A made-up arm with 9 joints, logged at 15 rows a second.
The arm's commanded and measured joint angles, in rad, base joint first. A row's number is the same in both.
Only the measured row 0 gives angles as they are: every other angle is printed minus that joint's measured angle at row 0.
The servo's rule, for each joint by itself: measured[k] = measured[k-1] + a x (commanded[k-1-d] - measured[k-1]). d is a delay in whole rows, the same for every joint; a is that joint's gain. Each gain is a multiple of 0.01, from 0.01 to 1. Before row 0 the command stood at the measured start. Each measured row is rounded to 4 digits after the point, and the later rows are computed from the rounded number. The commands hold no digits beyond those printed.
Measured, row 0:
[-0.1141 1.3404 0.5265 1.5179 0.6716 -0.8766 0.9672 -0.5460 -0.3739]
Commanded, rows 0 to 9:
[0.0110 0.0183 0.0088 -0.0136 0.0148 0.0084 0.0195 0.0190 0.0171]
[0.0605 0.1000 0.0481 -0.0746 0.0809 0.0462 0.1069 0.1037 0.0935]
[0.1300 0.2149 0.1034 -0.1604 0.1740 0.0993 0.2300 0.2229 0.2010]
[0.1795 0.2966 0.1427 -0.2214 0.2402 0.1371 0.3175 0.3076 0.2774]
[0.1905 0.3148 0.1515 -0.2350 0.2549 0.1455 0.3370 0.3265 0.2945]
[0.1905 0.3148 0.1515 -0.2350 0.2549 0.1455 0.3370 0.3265 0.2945]
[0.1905 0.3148 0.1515 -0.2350 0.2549 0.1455 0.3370 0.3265 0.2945]
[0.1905 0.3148 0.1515 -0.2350 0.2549 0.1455 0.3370 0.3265 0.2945]
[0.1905 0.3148 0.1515 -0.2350 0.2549 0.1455 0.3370 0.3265 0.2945]
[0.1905 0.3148 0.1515 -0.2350 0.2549 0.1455 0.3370 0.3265 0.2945]
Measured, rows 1 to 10:
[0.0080 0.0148 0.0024 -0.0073 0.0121 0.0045 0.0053 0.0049 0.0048]
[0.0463 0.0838 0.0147 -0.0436 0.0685 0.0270 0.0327 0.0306 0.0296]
[0.1074 0.1900 0.0386 -0.1067 0.1550 0.0660 0.0860 0.0806 0.0776]
[0.1600 0.2763 0.0667 -0.1686 0.2249 0.1044 0.1485 0.1396 0.1335]
[0.1823 0.3075 0.0896 -0.2045 0.2495 0.1266 0.1994 0.1882 0.1786]
[0.1883 0.3134 0.1063 -0.2210 0.2539 0.1368 0.2366 0.2242 0.2111]
[0.1899 0.3145 0.1185 -0.2286 0.2547 0.1415 0.2637 0.2508 0.2345]
[0.1903 0.3147 0.1274 -0.2321 0.2549 0.1437 0.2835 0.2705 0.2513]
[0.1904 0.3148 0.1339 -0.2337 0.2549 0.1447 0.2979 0.2851 0.2634]
[0.1905 0.3148 0.1387 -0.2344 0.2549 0.1451 0.3085 0.2959 0.2721]
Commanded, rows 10 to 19:
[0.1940 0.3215 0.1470 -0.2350 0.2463 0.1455 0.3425 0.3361 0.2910]
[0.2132 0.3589 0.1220 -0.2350 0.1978 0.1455 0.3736 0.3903 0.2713]
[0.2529 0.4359 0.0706 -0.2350 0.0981 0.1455 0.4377 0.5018 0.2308]
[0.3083 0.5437 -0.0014 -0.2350 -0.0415 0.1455 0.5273 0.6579 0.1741]
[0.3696 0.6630 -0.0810 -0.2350 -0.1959 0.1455 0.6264 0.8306 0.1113]
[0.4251 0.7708 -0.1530 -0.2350 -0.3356 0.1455 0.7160 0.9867 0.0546]
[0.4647 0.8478 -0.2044 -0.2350 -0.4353 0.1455 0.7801 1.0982 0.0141]
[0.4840 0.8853 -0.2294 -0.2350 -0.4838 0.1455 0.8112 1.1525 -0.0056]
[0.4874 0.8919 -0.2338 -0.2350 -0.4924 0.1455 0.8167 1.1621 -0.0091]
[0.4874 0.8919 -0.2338 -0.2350 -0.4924 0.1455 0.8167 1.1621 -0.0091]
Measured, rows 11 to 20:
[0.1931 0.3202 0.1409 -0.2347 0.2478 0.1453 0.3177 0.3064 0.2774]
[0.2078 0.3515 0.1358 -0.2349 0.2068 0.1454 0.3328 0.3282 0.2757]
[0.2407 0.4199 0.1182 -0.2350 0.1177 0.1455 0.3611 0.3733 0.2631]
[0.2900 0.5202 0.0859 -0.2350 -0.0128 0.1455 0.4060 0.4473 0.2382]
[0.3481 0.6359 0.0408 -0.2350 -0.1629 0.1455 0.4655 0.5470 0.2027]
[0.4043 0.7452 -0.0115 -0.2350 -0.3045 0.1455 0.5331 0.6613 0.1612]
[0.4484 0.8283 -0.0636 -0.2350 -0.4118 0.1455 0.5998 0.7749 0.1200]
[0.4744 0.8745 -0.1084 -0.2350 -0.4708 0.1455 0.6569 0.8731 0.0848]
[0.4839 0.8886 -0.1423 -0.2350 -0.4885 0.1455 0.7000 0.9482 0.0585]
[0.4865 0.8913 -0.1670 -0.2350 -0.4917 0.1455 0.7315 1.0038 0.0396]

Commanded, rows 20 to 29:
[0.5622 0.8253 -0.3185 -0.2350 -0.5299 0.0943 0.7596 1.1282 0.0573]
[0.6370 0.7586 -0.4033 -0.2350 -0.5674 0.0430 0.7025 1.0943 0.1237]
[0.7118 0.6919 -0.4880 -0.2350 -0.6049 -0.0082 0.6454 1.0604 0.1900]
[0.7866 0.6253 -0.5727 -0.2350 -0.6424 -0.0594 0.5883 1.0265 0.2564]
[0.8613 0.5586 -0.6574 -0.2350 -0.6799 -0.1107 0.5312 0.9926 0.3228]
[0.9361 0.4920 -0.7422 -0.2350 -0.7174 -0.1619 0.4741 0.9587 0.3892]
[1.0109 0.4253 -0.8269 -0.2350 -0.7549 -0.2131 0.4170 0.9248 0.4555]
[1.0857 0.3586 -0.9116 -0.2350 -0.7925 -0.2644 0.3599 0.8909 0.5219]
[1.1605 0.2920 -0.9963 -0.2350 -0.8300 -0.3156 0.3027 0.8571 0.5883]
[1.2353 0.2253 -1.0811 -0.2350 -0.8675 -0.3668 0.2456 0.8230 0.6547]
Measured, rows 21 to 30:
[0.5418 0.8378 -0.2079 -0.2350 -0.5230 0.1179 0.7391 1.0361 0.0446]
[0.6113 0.7736 -0.2607 -0.2350 -0.5594 0.0775 0.7292 1.0512 0.0667]
[0.6847 0.7074 -0.3221 -0.2350 -0.5967 0.0312 0.7066 1.0536 0.1012]
[0.7591 0.6409 -0.3898 -0.2350 -0.6342 -0.0177 0.6747 1.0466 0.1447]
[0.8337 0.5742 -0.4621 -0.2350 -0.6717 -0.0679 0.6360 1.0326 0.1946]
[0.9085 0.5076 -0.5377 -0.2350 -0.7092 -0.1187 0.5923 1.0134 0.2491]
[0.9833 0.4409 -0.6158 -0.2350 -0.7467 -0.1697 0.5450 0.9904 0.3069]
[1.0581 0.3742 -0.6957 -0.2350 -0.7843 -0.2208 0.4950 0.9645 0.3671]
[1.1329 0.3076 -0.7769 -0.2350 -0.8218 -0.2720 0.4431 0.9366 0.4290]
[1.2077 0.2409 -0.8590 -0.2350 -0.8593 -0.3232 0.3898 0.9071 0.4922]

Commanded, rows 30 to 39:
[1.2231 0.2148 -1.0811 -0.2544 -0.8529 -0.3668 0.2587 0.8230 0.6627]
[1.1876 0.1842 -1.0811 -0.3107 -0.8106 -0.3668 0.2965 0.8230 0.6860]
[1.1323 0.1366 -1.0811 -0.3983 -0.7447 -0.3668 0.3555 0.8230 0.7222]
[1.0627 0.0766 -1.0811 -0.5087 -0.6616 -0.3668 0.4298 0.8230 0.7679]
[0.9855 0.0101 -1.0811 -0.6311 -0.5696 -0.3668 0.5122 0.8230 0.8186]
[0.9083 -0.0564 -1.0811 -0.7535 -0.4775 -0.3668 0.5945 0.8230 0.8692]
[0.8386 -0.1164 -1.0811 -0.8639 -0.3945 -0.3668 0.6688 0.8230 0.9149]
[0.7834 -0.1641 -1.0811 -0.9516 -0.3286 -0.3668 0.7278 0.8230 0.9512]
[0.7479 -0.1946 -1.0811 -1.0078 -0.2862 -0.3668 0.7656 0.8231 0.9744]
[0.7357 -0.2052 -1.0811 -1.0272 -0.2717 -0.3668 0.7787 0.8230 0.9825]
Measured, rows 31 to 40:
[1.2189 0.2198 -0.9190 -0.2455 -0.8541 -0.3467 0.3544 0.8852 0.5399]
[1.1961 0.1910 -0.9628 -0.2807 -0.8184 -0.3576 0.3388 0.8690 0.5808]
[1.1495 0.1469 -0.9947 -0.3442 -0.7580 -0.3626 0.3433 0.8570 0.6204]
[1.0861 0.0900 -1.0180 -0.4330 -0.6790 -0.3649 0.3667 0.8482 0.6617]
[1.0127 0.0253 -1.0350 -0.5400 -0.5893 -0.3659 0.4060 0.8416 0.7056]
[0.9365 -0.0409 -1.0474 -0.6553 -0.4976 -0.3664 0.4569 0.8368 0.7514]
[0.8650 -0.1021 -1.0565 -0.7679 -0.4131 -0.3666 0.5141 0.8332 0.7972]
[0.8054 -0.1523 -1.0631 -0.8671 -0.3438 -0.3667 0.5718 0.8305 0.8403]
[0.7634 -0.1866 -1.0680 -0.9431 -0.2966 -0.3668 0.6241 0.8286 0.8778]
[0.7432 -0.2017 -1.0715 -0.9885 -0.2762 -0.3668 0.6658 0.8271 0.9071]

